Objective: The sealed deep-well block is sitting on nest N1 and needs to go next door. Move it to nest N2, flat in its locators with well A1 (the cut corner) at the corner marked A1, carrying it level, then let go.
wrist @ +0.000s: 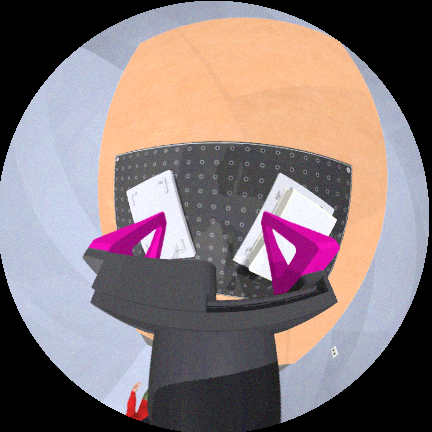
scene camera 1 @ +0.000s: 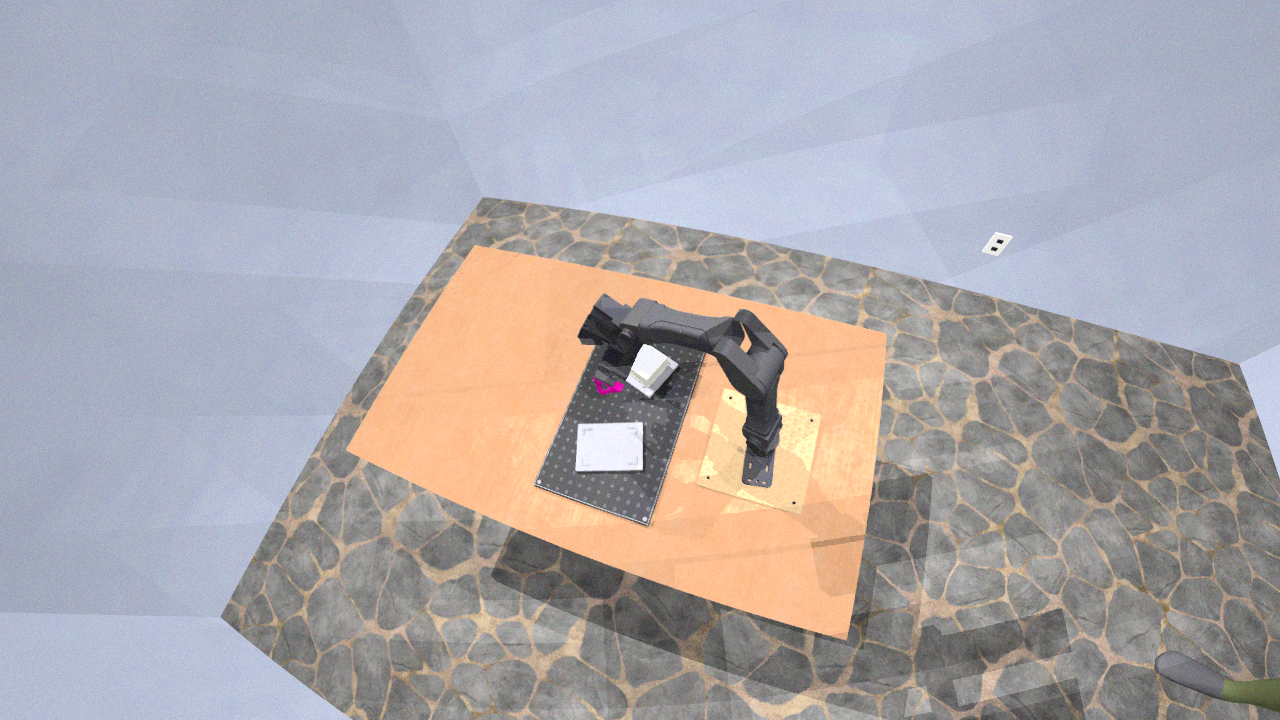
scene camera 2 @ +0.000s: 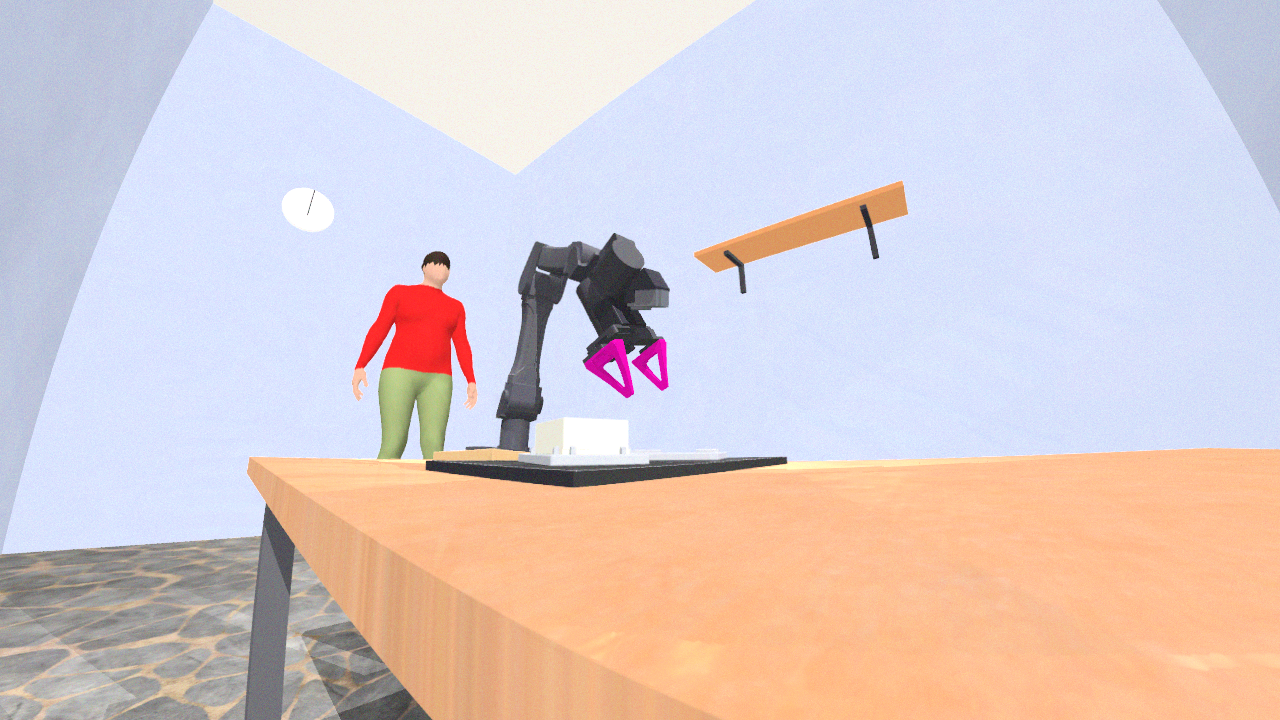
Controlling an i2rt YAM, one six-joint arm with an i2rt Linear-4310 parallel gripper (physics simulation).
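Where they show: gripper, between the fingertips: [wrist: 213,216] [scene camera 1: 607,377] [scene camera 2: 649,392]; arm's base, origin of its link: [scene camera 1: 760,445] [scene camera 2: 512,455].
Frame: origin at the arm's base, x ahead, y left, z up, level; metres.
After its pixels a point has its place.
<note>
The sealed deep-well block [scene camera 1: 650,365] @(z 0.050, x 0.299, y -0.149 m) [scene camera 2: 583,436] @(z 0.028, x 0.382, y -0.218 m) [wrist: 312,212] @(z 0.049, x 0.381, y -0.196 m) is a white box. It sits on a light nest plate [scene camera 1: 637,386] @(z 0.007, x 0.328, y -0.105 m) [scene camera 2: 581,459] @(z 0.002, x 0.394, y -0.236 m) [wrist: 282,181] @(z 0.008, x 0.421, y -0.164 m), upright and looking level. The other nest [scene camera 1: 609,446] @(z 0.007, x 0.362, y 0.066 m) [scene camera 2: 698,454] @(z 0.005, x 0.424, y 0.017 m) [wrist: 155,197] @(z 0.007, x 0.407, y 0.057 m) is a white plate with raised corner locators and holds no block. The nest labels, the A1 mark and the cut corner cannot be made out. My gripper [scene camera 1: 608,388] @(z 0.098, x 0.387, y -0.075 m) [scene camera 2: 646,391] @(z 0.098, x 0.387, y -0.075 m) [wrist: 213,216] @(z 0.098, x 0.387, y -0.075 m) is open and empty, with magenta fingers. It hangs well above the board; in the wrist view its right finger overlaps the block and its left finger overlaps the other nest.
Both nests are on a black perforated board [scene camera 1: 657,429] @(z -0.004, x 0.256, y -0.002 m) [scene camera 2: 501,471] @(z -0.009, x 0.355, y -0.311 m) [wrist: 225,170] @(z -0.004, x 0.442, y -0.075 m) on the wooden table [scene camera 1: 447,358] @(z -0.017, x 0.922, y -0.113 m) [scene camera 2: 805,573] @(z -0.017, x 0.654, y -0.462 m) [wrist: 240,75] @(z -0.017, x 0.660, y -0.124 m). The arm stands on a pale base plate [scene camera 1: 725,465] @(z -0.003, x 0.079, y 0.062 m) beside the board. A person [scene camera 2: 420,331] stands behind the table.
</note>
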